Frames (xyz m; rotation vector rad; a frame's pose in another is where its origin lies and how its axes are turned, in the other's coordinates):
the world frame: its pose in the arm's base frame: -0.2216 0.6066 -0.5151 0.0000 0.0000 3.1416
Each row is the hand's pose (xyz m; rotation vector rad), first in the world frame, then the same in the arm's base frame.
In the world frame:
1: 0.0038 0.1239 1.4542 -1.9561 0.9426 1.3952
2: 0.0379 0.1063 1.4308 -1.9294 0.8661 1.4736
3: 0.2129 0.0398 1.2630 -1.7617 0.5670 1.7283
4: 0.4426 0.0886 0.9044 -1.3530 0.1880 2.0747
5: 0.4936 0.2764 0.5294 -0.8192 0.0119 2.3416
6: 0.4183 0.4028 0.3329 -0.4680 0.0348 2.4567
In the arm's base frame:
1: -0.2254 0.4827 0.9391 0.8416 1.7466 -0.6634
2: -0.2595 0.5003 0.9157 0.7642 1.7024 -0.6589
3: -0.4345 0.5668 0.7479 0.4850 1.5071 -0.6812
4: -0.6642 0.5180 0.3893 0.1542 1.1097 -0.6950
5: -0.7152 0.3302 0.0143 0.0094 0.6480 -0.6731
6: -0.6399 0.2038 -0.1822 0.0270 0.3634 -0.6442

